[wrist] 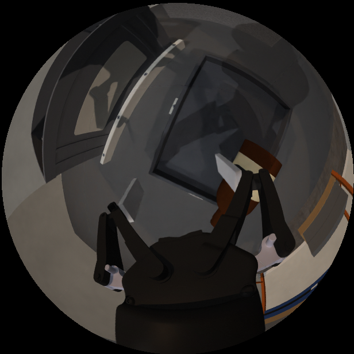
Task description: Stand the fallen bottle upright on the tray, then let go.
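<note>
A brown bottle with a cream label (262, 154) lies on its side at the right in the wrist view, across the near right part of the dark rectangular tray (182, 159). Its broad base points up and to the right in the view, and its narrower neck points down toward the gripper body. My gripper (177, 174) is wide open with nothing between its fingers. The right finger overlaps the bottle in the view and hides part of its label and body; whether they touch I cannot tell. The left finger is apart from the bottle, left of the tray's near corner.
A dark cabinet-like unit with a window panel (111, 89) stands at the left, with a long pale bar (118, 117) along its side facing the tray. A small white piece (173, 106) is by the tray's left rim. A grey panel with a wooden edge (327, 215) is at the far right.
</note>
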